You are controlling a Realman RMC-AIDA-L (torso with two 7-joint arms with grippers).
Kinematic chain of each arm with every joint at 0, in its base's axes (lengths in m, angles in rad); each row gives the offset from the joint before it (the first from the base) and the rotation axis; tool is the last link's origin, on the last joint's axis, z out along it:
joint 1: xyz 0 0 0.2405 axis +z
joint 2: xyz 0 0 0 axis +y
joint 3: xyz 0 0 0.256 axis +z
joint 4: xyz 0 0 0 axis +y
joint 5: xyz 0 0 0.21 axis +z
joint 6: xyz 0 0 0 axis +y
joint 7: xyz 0 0 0.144 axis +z
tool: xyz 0 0 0
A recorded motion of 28 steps. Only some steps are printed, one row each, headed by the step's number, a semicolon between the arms.
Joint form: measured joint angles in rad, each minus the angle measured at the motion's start. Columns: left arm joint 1, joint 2, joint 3, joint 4, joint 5, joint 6, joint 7; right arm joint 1, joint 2, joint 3, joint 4, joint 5, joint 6, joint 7.
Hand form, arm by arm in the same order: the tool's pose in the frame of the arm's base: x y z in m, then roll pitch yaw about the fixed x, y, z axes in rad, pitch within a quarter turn. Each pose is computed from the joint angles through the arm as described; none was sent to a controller.
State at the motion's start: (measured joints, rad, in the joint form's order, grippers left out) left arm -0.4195 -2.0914 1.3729 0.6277 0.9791 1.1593 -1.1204; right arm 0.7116 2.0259 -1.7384 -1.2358 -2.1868 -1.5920 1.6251
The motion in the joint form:
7: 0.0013 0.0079 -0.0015 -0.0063 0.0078 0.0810 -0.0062; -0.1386 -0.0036 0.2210 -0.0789 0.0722 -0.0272 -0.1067
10: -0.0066 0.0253 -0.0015 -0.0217 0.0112 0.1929 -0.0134; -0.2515 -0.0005 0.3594 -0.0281 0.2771 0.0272 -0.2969
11: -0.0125 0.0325 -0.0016 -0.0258 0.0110 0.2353 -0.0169; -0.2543 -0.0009 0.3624 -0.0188 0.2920 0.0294 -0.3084
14: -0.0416 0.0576 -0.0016 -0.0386 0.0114 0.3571 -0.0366; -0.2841 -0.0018 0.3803 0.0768 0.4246 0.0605 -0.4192
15: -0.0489 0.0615 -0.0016 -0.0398 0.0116 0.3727 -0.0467; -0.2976 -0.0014 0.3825 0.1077 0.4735 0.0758 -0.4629
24: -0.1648 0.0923 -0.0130 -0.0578 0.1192 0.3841 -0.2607; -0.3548 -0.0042 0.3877 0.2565 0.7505 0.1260 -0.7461
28: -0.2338 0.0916 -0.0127 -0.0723 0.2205 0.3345 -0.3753; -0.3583 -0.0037 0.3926 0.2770 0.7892 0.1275 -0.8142
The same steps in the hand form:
7: -0.2111 0.3442 -0.0268 -2.7289 -0.9284 0.2143; 0.1456 0.3128 -0.0271 3.0241 -0.0874 0.3776
10: -0.2051 0.3348 -0.0209 -2.8130 -0.9565 0.1985; 0.1628 0.3140 -0.0077 -3.0693 0.1376 0.3505
11: -0.2019 0.3319 -0.0179 -2.8442 -0.9685 0.1891; 0.1635 0.3138 -0.0077 -3.0631 0.1519 0.3505
14: -0.1908 0.3256 -0.0075 -2.9505 -0.9999 0.1709; 0.1732 0.3122 -0.0091 -2.9944 0.2720 0.3456
15: -0.1884 0.3255 -0.0059 -2.9755 -1.0043 0.1784; 0.1768 0.3116 -0.0096 -2.9599 0.3103 0.3499
24: -0.1662 0.3421 -0.0075 3.0062 -0.8900 0.4163; 0.1912 0.3101 -0.0046 -2.7066 0.4636 0.4710
28: -0.1560 0.3527 -0.0211 2.9356 -0.7622 0.4988; 0.1923 0.3108 -0.0027 -2.6489 0.4654 0.5235

